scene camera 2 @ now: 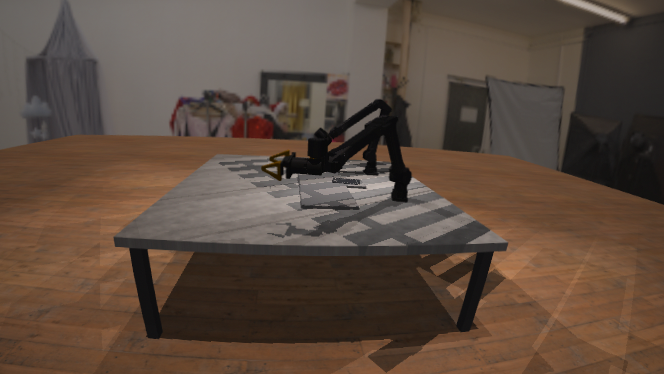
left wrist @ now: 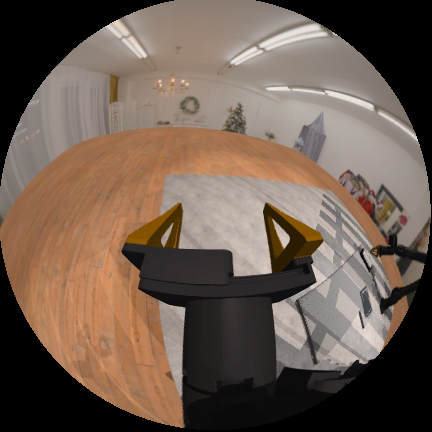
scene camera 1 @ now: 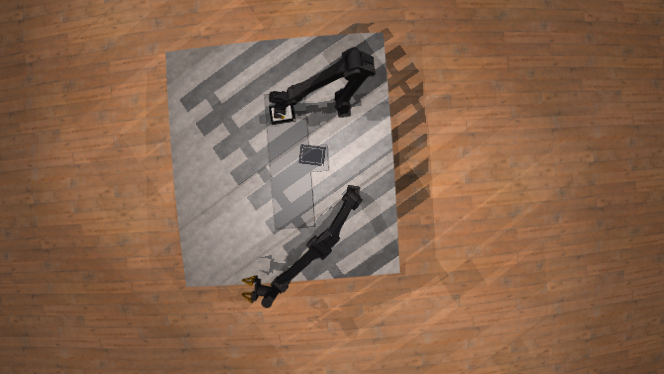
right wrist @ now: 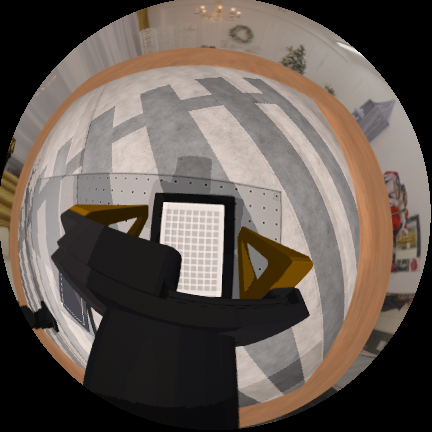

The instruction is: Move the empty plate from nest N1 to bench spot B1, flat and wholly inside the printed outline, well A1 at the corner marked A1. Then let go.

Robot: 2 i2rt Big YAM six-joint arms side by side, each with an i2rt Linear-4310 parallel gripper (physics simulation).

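Frame: origin at the left arm's base, x left, y back, z up, level; metres.
Seen in the pictures: left gripper, fingertip midpoint: [scene camera 2: 265,163] [left wrist: 223,206] [scene camera 1: 241,287]; right gripper, fingertip midpoint: [left wrist: 370,250] [scene camera 1: 274,110] [right wrist: 192,221]; left arm's base, link origin: [scene camera 2: 399,198] [scene camera 1: 352,194]; right arm's base, link origin: [scene camera 2: 370,173] [scene camera 1: 343,108].
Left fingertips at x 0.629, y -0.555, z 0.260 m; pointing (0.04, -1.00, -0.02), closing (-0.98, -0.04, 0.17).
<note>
Pixels of each thing's middle, then the offset from my left fingertips to it. "spot": a spot on its surface instead. Level surfaces: height alone.
- white gridded plate, body centre: [right wrist: 190,250] [scene camera 1: 281,113] dy -0.014, dx -1.076, dz -0.228 m
- nest N1, body centre: [right wrist: 190,250] [scene camera 1: 282,113] [left wrist: 366,259] dy -0.013, dx -1.076, dz -0.238 m
- Bench spot B1, surface spot: [right wrist: 73,300] [scene camera 2: 347,180] [scene camera 1: 313,153] [left wrist: 367,301] spot: dy +0.245, dx -0.854, dz -0.245 m
- thin grey perforated board, surface height: dz -0.247 m
- grey table, surface height: dz -0.260 m
The white gridded plate [scene camera 1: 288,114] [right wrist: 199,250] sits in the black frame of nest N1 [right wrist: 229,212]. My right gripper [scene camera 1: 281,115] [right wrist: 192,221] is open above it, with one finger off each long side of the plate; the gripper body hides part of the plate. Bench spot B1 [scene camera 1: 312,155] [scene camera 2: 348,181] [left wrist: 366,301] [right wrist: 73,300] is a dark rectangle with a pale printed outline, with no plate on it. Its A1 mark is too small to read. My left gripper [scene camera 1: 244,288] [scene camera 2: 266,164] [left wrist: 223,206] is open and empty, high near the table's lower edge in scene camera 1.
A thin grey perforated board [scene camera 1: 292,200] [scene camera 2: 325,199] [left wrist: 330,305] [right wrist: 260,200] lies on the grey table [scene camera 1: 210,240] [scene camera 2: 200,220], running from under the nest past B1. The left arm [scene camera 1: 322,242] reaches across the table's lower part in scene camera 1.
</note>
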